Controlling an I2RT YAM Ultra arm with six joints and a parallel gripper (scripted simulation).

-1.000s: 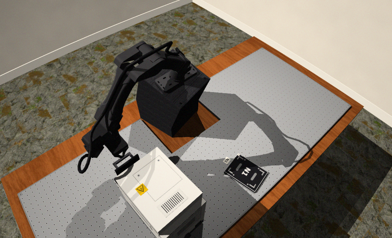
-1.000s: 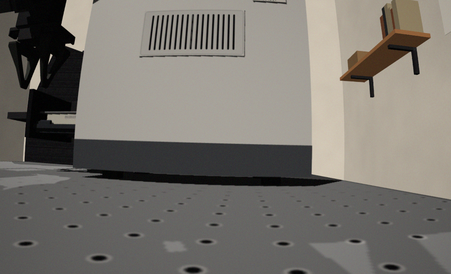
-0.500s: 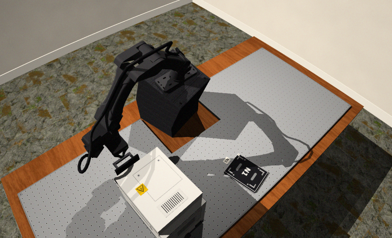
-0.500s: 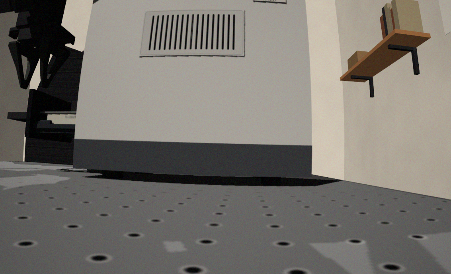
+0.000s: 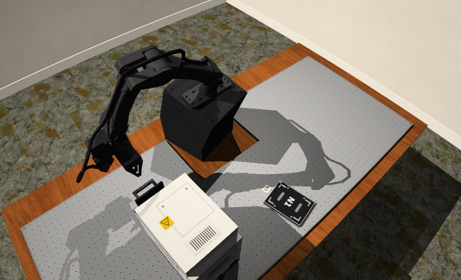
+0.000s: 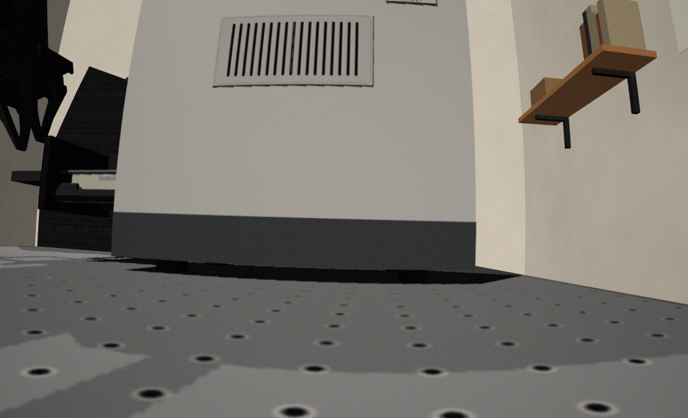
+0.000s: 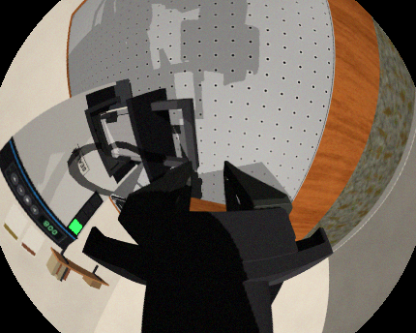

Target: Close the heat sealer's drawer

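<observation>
Right now my hand is 150 mm short of the sealer drawer, 60 mm above it and 10 mm to the left of it.
</observation>
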